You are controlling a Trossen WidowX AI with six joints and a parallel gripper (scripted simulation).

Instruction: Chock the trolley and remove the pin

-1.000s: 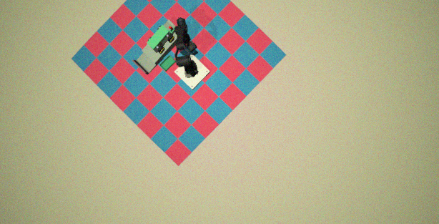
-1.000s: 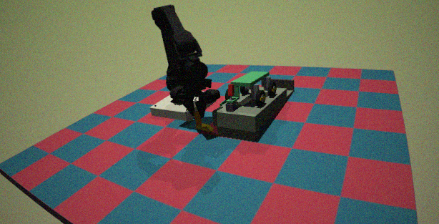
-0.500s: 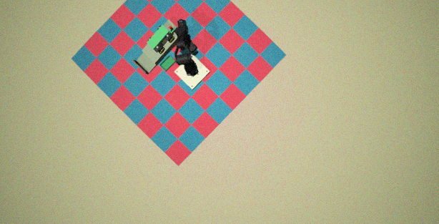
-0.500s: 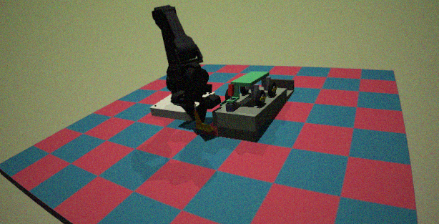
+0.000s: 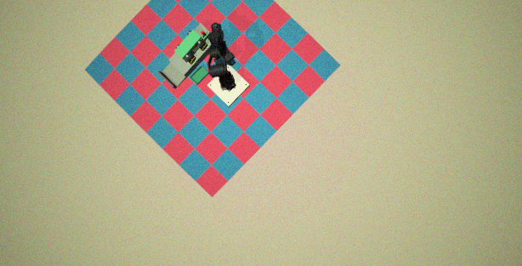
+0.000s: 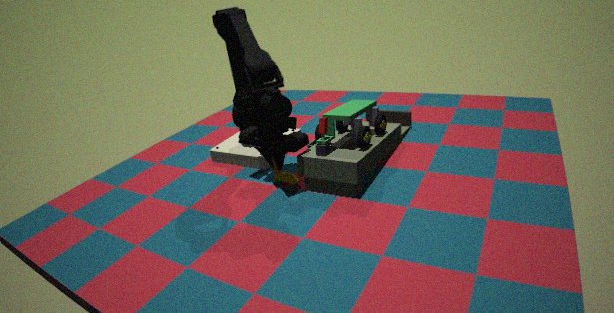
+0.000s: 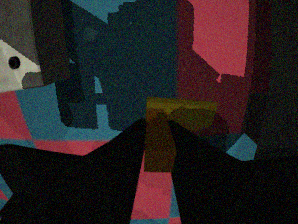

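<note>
Right now the green tray is 23 cm to the left of my gripper tip, 4 cm below it and 1 cm ahead of it. Also, from my gripper tip: red-headed stop pin 14 cm ahead, 10 cm above, 2 cm to the left; yellow chock 2 cm ahead, 1 cm below; green-topped trolley 15 cm ahead, 14 cm to the left, 8 cm above.
</note>
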